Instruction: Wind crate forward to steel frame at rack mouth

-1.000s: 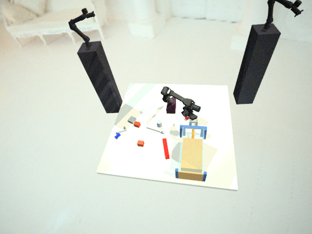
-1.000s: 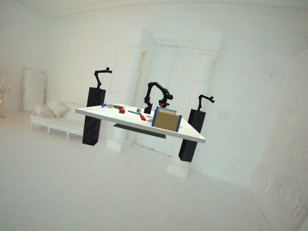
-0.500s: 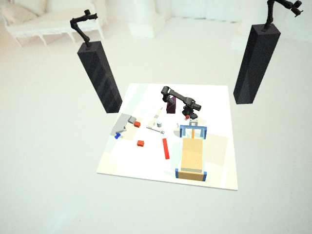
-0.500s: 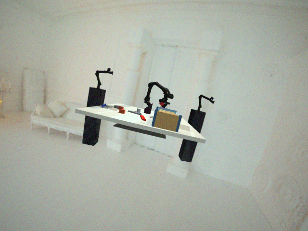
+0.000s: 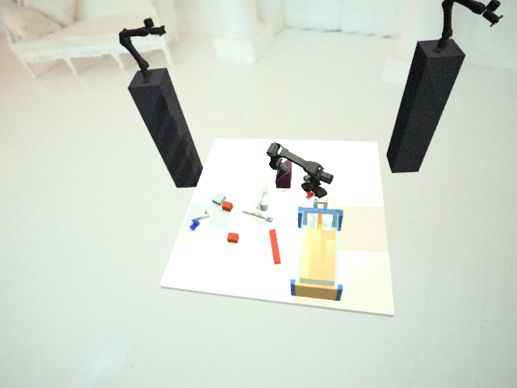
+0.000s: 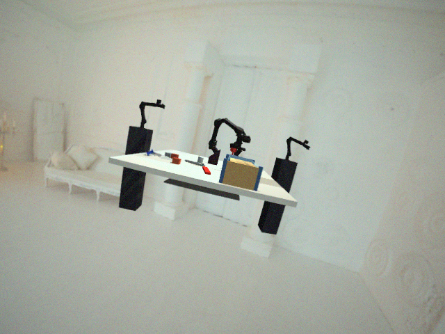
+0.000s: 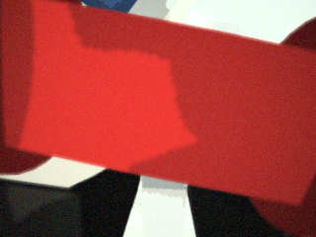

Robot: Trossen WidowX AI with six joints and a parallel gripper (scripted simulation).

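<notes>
My gripper tip is 2 cm short of the red grip, 4 cm to the left of it and 5 cm below it. From my gripper tip the other things lie so: hand winch 4 cm behind, 4 cm to the left, 11 cm below; blue steel frame 13 cm ahead, 2 cm to the left, 4 cm below; red-knobbed winch handle 1 cm to the right, 2 cm above.
</notes>
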